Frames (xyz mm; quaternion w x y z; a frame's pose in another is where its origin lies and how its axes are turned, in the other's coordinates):
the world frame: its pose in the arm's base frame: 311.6 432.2 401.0 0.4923 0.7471 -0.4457 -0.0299
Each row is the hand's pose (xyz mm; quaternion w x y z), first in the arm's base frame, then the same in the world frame.
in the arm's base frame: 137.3 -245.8 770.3 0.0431 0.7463 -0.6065 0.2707
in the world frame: 512.3 472.5 375.3 0.8410 0.4740 -0.0548 0.2550
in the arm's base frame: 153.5 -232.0 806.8 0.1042 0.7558 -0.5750 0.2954
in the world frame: 526.8 488.3 338.9 0.8634 0.4431 0.0067 0.2413
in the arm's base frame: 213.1 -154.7 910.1 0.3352 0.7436 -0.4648 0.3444
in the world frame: 549.6 520.0 202.2 0.9174 0.2830 0.2001 0.1954
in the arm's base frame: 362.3 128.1 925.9 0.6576 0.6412 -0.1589 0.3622
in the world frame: 448.8 403.7 -78.5 0.8627 -0.0094 0.5046 0.0309
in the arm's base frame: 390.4 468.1 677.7 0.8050 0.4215 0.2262 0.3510
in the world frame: 131.4 156.5 -205.6 0.5999 -0.2442 0.7449 -0.1600
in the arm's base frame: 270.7 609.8 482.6 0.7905 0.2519 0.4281 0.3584
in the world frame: -115.9 67.3 -148.0 0.3758 -0.3196 0.8383 -0.2320
